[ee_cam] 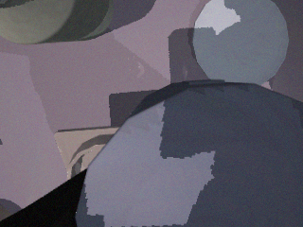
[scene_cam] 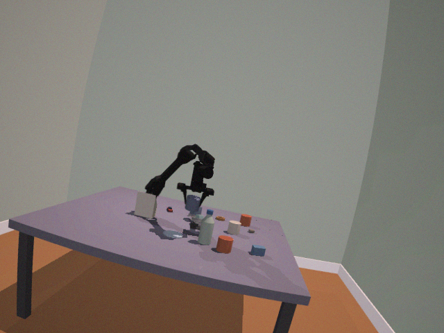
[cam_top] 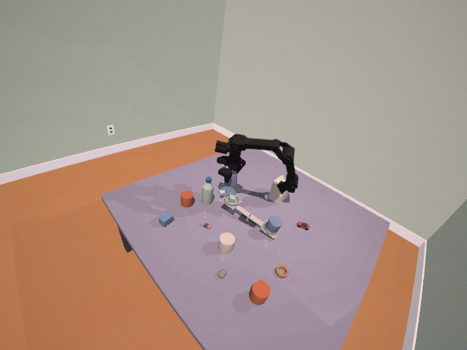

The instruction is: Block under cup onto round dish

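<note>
Now: the pale green block 70 mm below my gripper tip, 60 mm to the left of it and 50 mm ahead of it. Also, from my gripper tip: blue-grey cup (20 mm to the right, 10 mm above); then round grey-blue dish (160 mm below, 70 mm behind, 50 mm to the right); then white bottle (90 mm ahead, 80 mm to the right, 50 mm below).
</note>
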